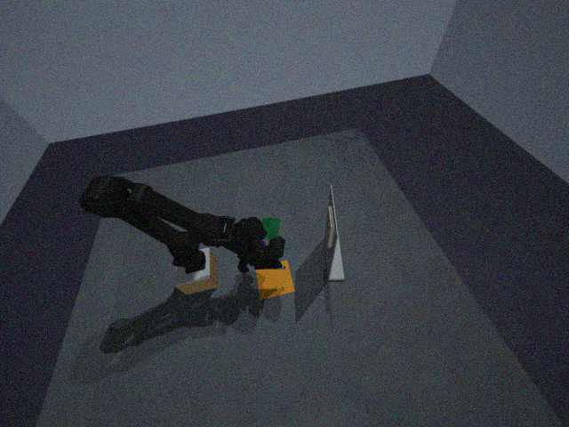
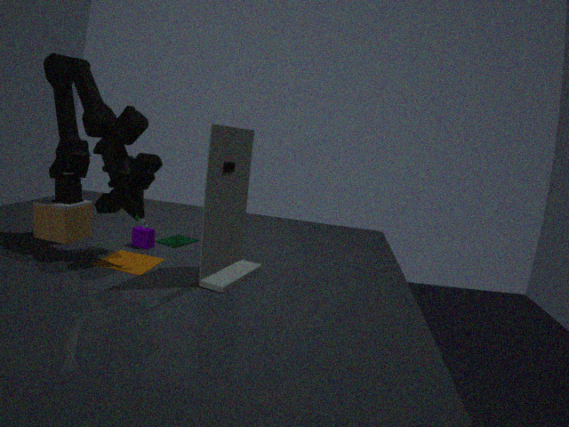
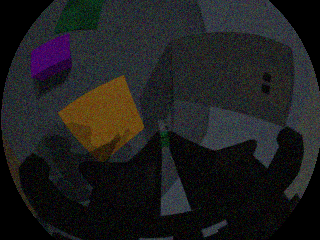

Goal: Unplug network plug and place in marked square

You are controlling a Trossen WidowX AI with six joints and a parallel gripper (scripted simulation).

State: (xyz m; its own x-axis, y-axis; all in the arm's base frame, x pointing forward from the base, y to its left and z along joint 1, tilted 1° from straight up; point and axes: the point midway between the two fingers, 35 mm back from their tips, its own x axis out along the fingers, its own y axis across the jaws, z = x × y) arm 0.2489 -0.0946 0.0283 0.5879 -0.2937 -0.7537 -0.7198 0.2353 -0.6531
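Now: gripper tip 100 mm above the orange square, 30 mm past it and 10 mm to the right of it. The rest, counted from my gripper tip: upright panel: 180 mm ahead, 40 mm above, 20 mm to the left; then network plug: right at my gripper tip; then flat green block: 220 mm to the left, 100 mm below.
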